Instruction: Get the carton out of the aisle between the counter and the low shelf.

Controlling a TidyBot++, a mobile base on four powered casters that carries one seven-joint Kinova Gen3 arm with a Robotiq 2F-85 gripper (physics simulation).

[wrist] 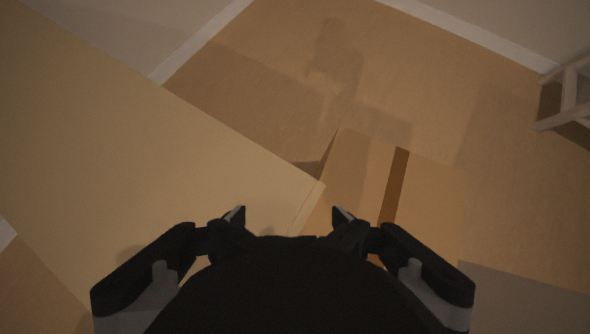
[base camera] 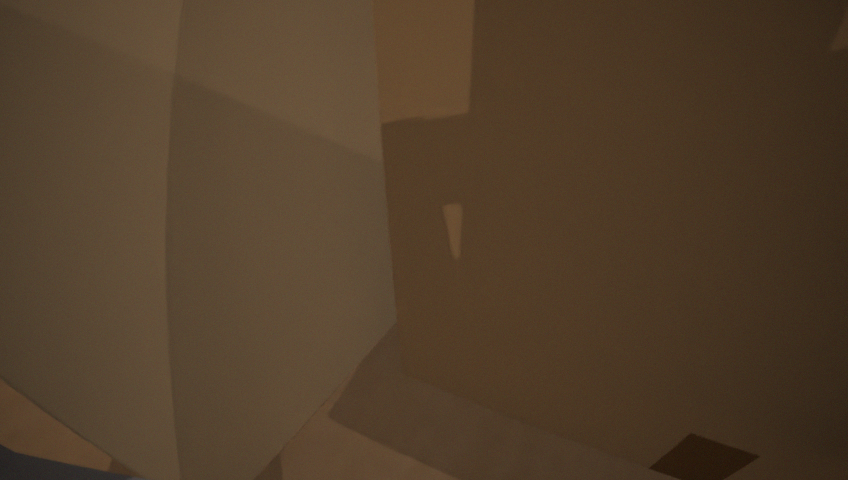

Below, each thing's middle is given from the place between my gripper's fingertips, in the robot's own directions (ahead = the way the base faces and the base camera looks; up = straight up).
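From where my hand is, I find the carton (base camera: 618, 229) 290 mm to the right of my hand and 10 mm behind it, and it sits 530 mm below my hand.
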